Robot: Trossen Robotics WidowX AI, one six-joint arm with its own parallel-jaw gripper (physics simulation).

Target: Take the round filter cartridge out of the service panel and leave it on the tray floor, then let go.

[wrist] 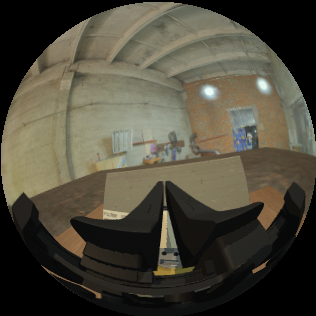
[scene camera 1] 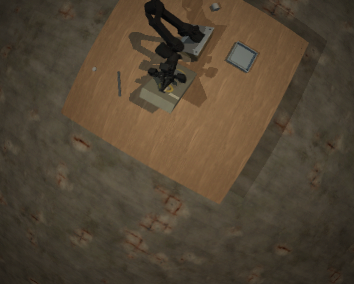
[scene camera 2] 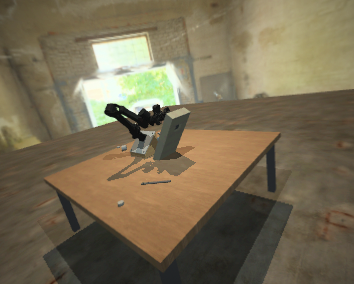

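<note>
The service panel (scene camera 1: 155,97) (scene camera 2: 172,135) (wrist: 210,175) is a grey-beige slanted block on the table. The round filter cartridge (wrist: 170,258) sits in it; part of its grey face and a pale strip of its tab show between my fingers in the wrist view. A yellow ring (scene camera 1: 170,90) (wrist: 173,272) surrounds the cartridge, largely hidden. My gripper (scene camera 1: 164,90) (wrist: 163,184) is shut and empty, its fingertips together in front of the panel's face, over the cartridge. In scene camera 2 the panel partly hides the gripper. The tray (scene camera 1: 242,56), square with a pale floor, lies off to the right in scene camera 1.
A dark thin rod (scene camera 1: 119,84) (scene camera 2: 156,182) and a small whitish piece (scene camera 1: 94,69) (scene camera 2: 120,203) lie on the table on the panel's other side from the tray. A small grey block (scene camera 1: 215,7) (scene camera 2: 124,148) lies beyond the arm's base plate (scene camera 1: 204,41).
</note>
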